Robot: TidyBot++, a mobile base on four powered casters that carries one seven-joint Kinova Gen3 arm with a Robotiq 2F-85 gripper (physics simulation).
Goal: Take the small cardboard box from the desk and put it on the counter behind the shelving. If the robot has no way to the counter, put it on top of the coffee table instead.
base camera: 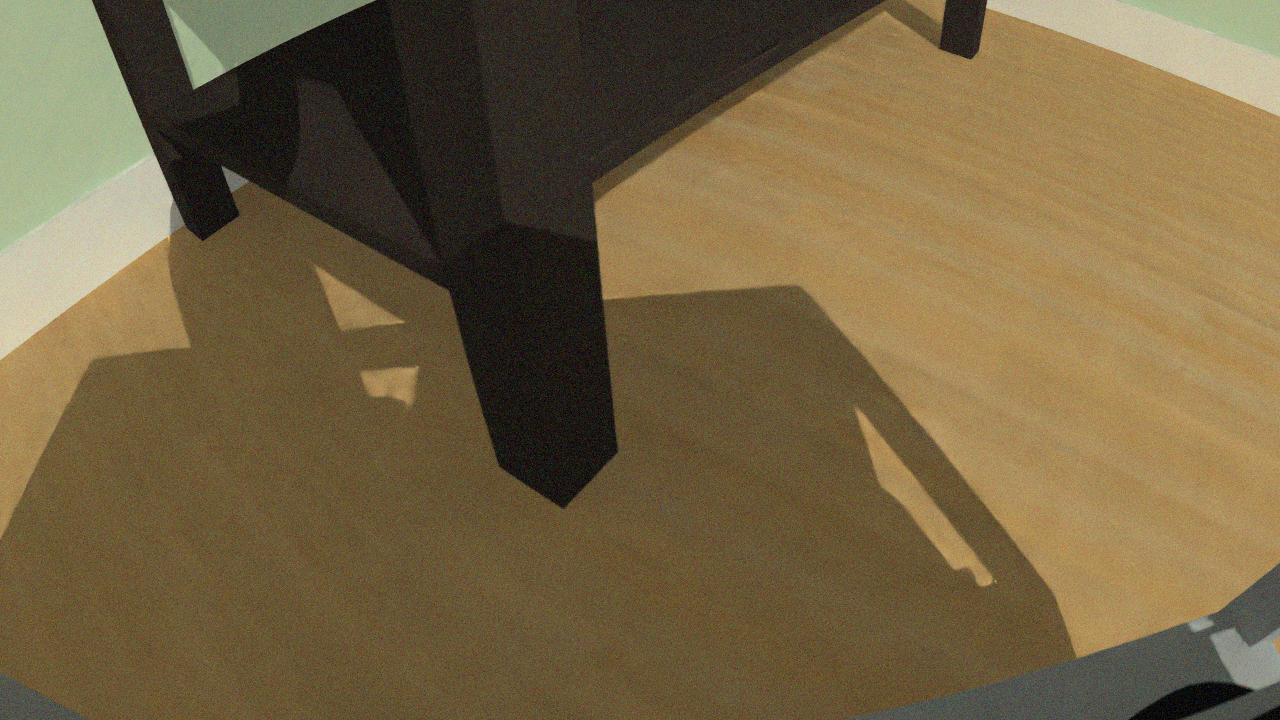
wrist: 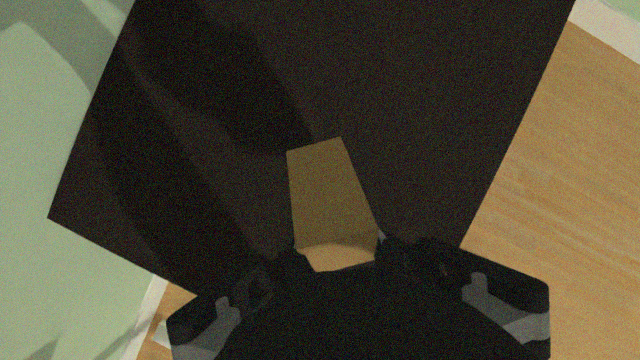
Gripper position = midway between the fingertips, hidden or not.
Observation:
In view: the gripper [wrist: 339,240], a small cardboard box [wrist: 334,227] and a dark coffee table [base camera: 464,147].
The dark coffee table shows as well in the wrist view [wrist: 179,167]. The base camera view misses the small cardboard box: it is out of frame.

